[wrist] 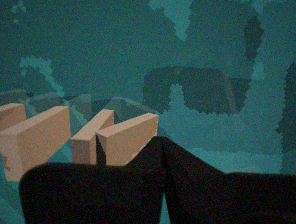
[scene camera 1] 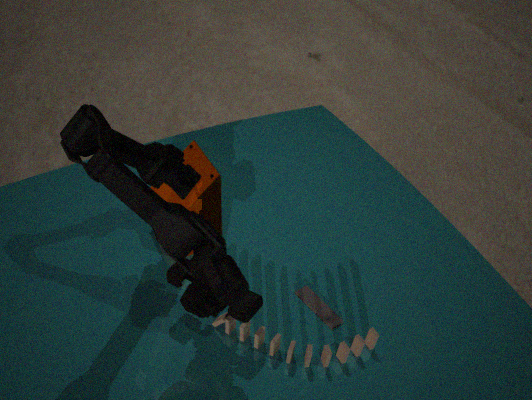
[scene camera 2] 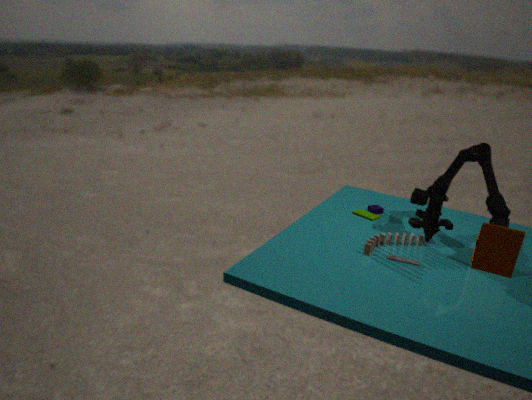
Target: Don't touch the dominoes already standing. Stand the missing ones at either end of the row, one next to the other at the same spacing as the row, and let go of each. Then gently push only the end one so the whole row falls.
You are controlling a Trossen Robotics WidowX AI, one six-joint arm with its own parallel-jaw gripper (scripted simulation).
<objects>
The gripper shows in the wrist view, in scene camera 1 (215,315) and in scene camera 2. One and the same spot on the gripper: (wrist: 162,167) is (scene camera 2: 428,238).
</objects>
